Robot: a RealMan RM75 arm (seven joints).
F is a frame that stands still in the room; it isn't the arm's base.
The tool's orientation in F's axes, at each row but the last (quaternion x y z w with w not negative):
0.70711, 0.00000, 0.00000, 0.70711
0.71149, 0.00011, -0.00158, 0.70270
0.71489, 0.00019, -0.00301, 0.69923
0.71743, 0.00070, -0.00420, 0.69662
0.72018, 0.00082, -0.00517, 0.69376
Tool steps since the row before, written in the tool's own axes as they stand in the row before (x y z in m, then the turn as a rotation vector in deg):
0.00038, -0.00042, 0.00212, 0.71, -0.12, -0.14
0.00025, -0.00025, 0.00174, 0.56, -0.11, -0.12
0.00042, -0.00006, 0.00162, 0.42, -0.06, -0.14
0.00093, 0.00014, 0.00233, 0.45, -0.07, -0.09
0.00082, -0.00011, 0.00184, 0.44, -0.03, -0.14
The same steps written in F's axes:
0.00038, -0.00212, -0.00042, 0.71, 0.14, -0.12
0.00025, -0.00174, -0.00027, 0.56, 0.12, -0.11
0.00041, -0.00162, -0.00010, 0.42, 0.14, -0.06
0.00092, -0.00234, 0.00006, 0.45, 0.09, -0.07
0.00081, -0.00184, -0.00019, 0.44, 0.14, -0.03

